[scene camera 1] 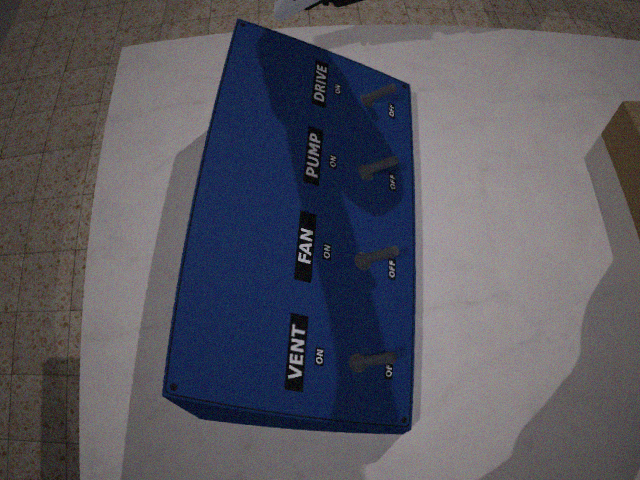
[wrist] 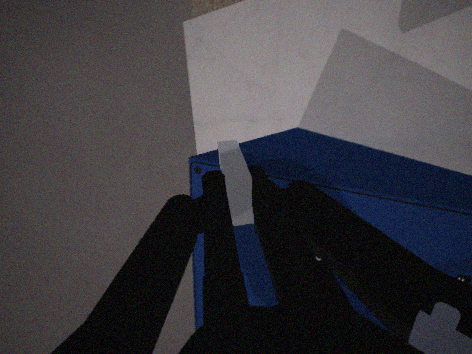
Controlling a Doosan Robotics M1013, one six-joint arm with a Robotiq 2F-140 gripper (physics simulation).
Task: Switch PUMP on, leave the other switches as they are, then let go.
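Frame: origin at the arm's base, x back, y left, z down, level; centimetres.
Seen in the pictures: gripper, fingertip midpoint: (scene camera 1: 277, 12) (wrist: 228, 158).
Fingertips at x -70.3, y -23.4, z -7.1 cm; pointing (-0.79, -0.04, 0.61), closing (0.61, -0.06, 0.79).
Pixels of each thing's middle, then the offset from my fingertips to it. Level surfaces: height alone.
- blue switch panel at the middle of its body: (scene camera 1: 304, 222) (wrist: 313, 331) dx +3.5, dy +26.9, dz +11.6 cm
- PUMP switch at the middle of its body: (scene camera 1: 381, 165) dx +12.9, dy +21.7, dz +6.7 cm
- DRIVE switch at the middle of its body: (scene camera 1: 381, 92) dx +14.0, dy +9.8, dz +6.7 cm
- FAN switch at the middle of its body: (scene camera 1: 379, 255) dx +11.8, dy +33.7, dz +6.7 cm
- VENT switch at the middle of its body: (scene camera 1: 376, 359) dx +10.8, dy +45.6, dz +6.7 cm
- white table at its surface level: dz +17.9 cm
The blue switch panel (scene camera 1: 242, 206) (wrist: 400, 220) lies on the pale table. In scene camera 1 the PUMP switch (scene camera 1: 378, 167) is the second lever from the top, tilted to its OFF side. The DRIVE switch (scene camera 1: 378, 95), FAN switch (scene camera 1: 377, 257) and VENT switch (scene camera 1: 373, 360) also lean to OFF. My gripper (wrist: 228, 158) is shut and empty, its pale pads together, over the panel's corner by the screw in the wrist view. The levers and labels do not show in the wrist view; the black fingers hide part of the panel.
The white table (scene camera 1: 496, 206) (wrist: 250, 75) surrounds the panel, with tiled floor (scene camera 1: 41, 206) beyond its edge. A tan block (scene camera 1: 628, 144) stands at the right edge of scene camera 1. A pale and dark part shows at the top edge there. Shadows cross the panel and table.
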